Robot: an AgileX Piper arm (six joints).
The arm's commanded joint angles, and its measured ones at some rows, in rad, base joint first. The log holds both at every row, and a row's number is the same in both.
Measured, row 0: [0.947 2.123 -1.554 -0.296 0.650 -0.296]
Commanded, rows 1 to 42: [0.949 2.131 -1.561 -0.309 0.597 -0.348]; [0.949 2.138 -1.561 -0.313 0.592 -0.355]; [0.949 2.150 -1.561 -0.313 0.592 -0.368]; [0.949 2.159 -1.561 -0.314 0.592 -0.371]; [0.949 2.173 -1.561 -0.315 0.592 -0.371]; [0.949 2.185 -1.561 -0.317 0.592 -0.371]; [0.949 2.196 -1.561 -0.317 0.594 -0.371]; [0.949 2.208 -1.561 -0.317 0.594 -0.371]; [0.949 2.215 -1.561 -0.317 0.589 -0.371]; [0.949 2.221 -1.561 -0.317 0.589 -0.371]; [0.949 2.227 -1.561 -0.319 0.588 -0.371]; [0.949 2.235 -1.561 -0.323 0.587 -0.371]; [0.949 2.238 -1.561 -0.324 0.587 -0.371]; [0.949 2.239 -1.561 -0.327 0.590 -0.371]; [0.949 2.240 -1.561 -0.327 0.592 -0.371]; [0.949 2.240 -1.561 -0.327 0.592 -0.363]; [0.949 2.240 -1.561 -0.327 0.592 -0.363]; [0.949 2.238 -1.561 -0.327 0.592 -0.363]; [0.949 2.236 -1.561 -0.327 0.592 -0.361]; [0.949 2.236 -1.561 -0.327 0.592 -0.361]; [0.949 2.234 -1.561 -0.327 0.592 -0.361]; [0.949 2.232 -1.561 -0.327 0.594 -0.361]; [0.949 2.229 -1.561 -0.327 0.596 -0.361]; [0.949 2.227 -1.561 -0.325 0.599 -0.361]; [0.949 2.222 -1.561 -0.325 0.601 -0.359]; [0.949 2.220 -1.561 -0.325 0.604 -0.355]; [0.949 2.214 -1.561 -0.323 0.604 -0.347]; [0.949 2.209 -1.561 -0.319 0.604 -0.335]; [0.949 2.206 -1.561 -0.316 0.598 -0.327]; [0.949 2.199 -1.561 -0.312 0.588 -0.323]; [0.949 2.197 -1.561 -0.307 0.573 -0.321]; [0.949 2.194 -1.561 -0.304 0.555 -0.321]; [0.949 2.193 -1.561 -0.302 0.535 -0.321]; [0.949 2.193 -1.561 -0.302 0.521 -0.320]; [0.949 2.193 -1.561 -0.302 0.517 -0.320]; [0.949 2.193 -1.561 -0.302 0.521 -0.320]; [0.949 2.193 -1.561 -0.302 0.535 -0.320]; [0.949 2.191 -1.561 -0.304 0.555 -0.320]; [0.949 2.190 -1.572 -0.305 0.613 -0.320]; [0.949 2.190 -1.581 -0.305 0.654 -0.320]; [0.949 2.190 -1.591 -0.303 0.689 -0.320]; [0.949 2.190 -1.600 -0.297 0.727 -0.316]
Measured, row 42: [0.953 2.203 -1.570 -0.304 0.580 -0.322]
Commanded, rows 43 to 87: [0.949 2.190 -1.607 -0.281 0.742 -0.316]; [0.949 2.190 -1.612 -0.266 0.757 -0.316]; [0.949 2.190 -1.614 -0.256 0.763 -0.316]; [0.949 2.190 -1.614 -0.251 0.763 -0.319]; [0.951 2.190 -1.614 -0.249 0.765 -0.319]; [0.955 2.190 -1.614 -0.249 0.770 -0.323]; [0.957 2.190 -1.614 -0.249 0.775 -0.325]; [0.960 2.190 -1.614 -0.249 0.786 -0.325]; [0.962 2.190 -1.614 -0.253 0.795 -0.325]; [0.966 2.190 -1.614 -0.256 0.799 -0.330]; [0.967 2.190 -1.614 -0.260 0.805 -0.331]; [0.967 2.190 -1.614 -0.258 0.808 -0.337]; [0.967 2.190 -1.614 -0.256 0.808 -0.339]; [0.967 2.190 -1.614 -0.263 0.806 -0.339]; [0.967 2.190 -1.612 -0.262 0.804 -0.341]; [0.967 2.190 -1.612 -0.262 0.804 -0.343]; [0.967 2.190 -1.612 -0.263 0.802 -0.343]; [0.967 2.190 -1.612 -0.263 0.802 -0.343]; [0.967 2.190 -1.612 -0.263 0.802 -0.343]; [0.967 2.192 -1.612 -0.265 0.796 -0.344]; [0.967 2.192 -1.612 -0.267 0.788 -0.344]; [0.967 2.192 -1.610 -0.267 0.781 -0.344]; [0.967 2.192 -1.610 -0.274 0.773 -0.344]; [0.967 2.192 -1.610 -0.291 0.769 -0.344]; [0.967 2.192 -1.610 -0.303 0.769 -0.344]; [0.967 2.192 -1.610 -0.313 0.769 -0.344]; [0.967 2.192 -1.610 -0.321 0.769 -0.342]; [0.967 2.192 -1.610 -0.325 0.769 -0.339]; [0.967 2.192 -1.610 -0.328 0.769 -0.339]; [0.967 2.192 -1.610 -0.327 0.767 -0.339]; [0.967 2.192 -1.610 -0.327 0.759 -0.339]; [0.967 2.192 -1.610 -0.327 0.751 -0.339]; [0.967 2.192 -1.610 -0.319 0.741 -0.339]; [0.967 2.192 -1.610 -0.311 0.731 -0.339]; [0.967 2.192 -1.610 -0.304 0.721 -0.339]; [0.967 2.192 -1.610 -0.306 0.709 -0.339]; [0.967 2.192 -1.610 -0.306 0.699 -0.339]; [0.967 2.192 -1.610 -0.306 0.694 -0.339]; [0.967 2.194 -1.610 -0.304 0.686 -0.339]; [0.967 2.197 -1.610 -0.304 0.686 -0.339]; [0.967 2.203 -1.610 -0.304 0.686 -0.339]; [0.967 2.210 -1.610 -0.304 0.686 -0.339]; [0.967 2.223 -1.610 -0.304 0.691 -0.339]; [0.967 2.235 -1.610 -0.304 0.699 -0.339]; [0.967 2.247 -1.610 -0.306 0.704 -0.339]
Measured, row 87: [0.970 2.206 -1.614 -0.304 0.692 -0.338]
